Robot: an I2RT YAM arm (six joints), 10 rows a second.
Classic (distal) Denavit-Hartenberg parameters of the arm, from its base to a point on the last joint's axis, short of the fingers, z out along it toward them. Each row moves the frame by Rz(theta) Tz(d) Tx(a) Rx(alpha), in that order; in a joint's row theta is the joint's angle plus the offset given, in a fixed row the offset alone. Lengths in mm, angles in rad.
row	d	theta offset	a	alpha
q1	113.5	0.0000	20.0	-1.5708
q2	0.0	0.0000	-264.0	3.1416
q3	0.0	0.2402	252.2	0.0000
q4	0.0	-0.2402	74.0	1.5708
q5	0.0	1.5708	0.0	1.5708
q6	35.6	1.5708	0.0	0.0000
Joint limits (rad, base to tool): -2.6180..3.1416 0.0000..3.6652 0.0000..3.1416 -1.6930..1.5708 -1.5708..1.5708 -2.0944..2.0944
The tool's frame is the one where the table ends.
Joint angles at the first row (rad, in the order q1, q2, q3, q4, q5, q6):
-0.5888 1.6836 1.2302 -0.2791 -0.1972 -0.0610
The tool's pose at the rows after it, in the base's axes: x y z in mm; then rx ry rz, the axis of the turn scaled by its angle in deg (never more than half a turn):
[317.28 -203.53 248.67 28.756 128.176 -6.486]
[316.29 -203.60 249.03 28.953 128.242 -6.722]
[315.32 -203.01 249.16 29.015 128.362 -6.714]
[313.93 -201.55 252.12 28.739 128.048 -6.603]
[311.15 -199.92 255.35 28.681 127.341 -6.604]
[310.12 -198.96 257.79 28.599 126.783 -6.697]
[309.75 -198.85 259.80 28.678 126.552 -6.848]
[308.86 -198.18 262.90 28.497 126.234 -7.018]
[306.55 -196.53 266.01 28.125 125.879 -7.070]
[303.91 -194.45 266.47 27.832 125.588 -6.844]
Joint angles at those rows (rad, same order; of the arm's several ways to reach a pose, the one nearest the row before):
-0.5885 1.6839 1.2280 -0.2801 -0.1937 -0.0611
-0.5898 1.6809 1.2264 -0.2828 -0.1903 -0.0613
-0.5899 1.6770 1.2234 -0.2859 -0.1897 -0.0614
-0.5891 1.6662 1.2214 -0.2888 -0.1931 -0.0614
-0.5899 1.6492 1.2119 -0.2842 -0.1961 -0.0579
-0.5893 1.6402 1.2086 -0.2799 -0.1966 -0.0552
-0.5894 1.6364 1.2114 -0.2822 -0.1950 -0.0537
-0.5893 1.6288 1.2136 -0.2856 -0.1948 -0.0545
-0.5893 1.6147 1.2087 -0.2876 -0.1977 -0.0567
-0.5891 1.6008 1.1943 -0.2819 -0.2030 -0.0568

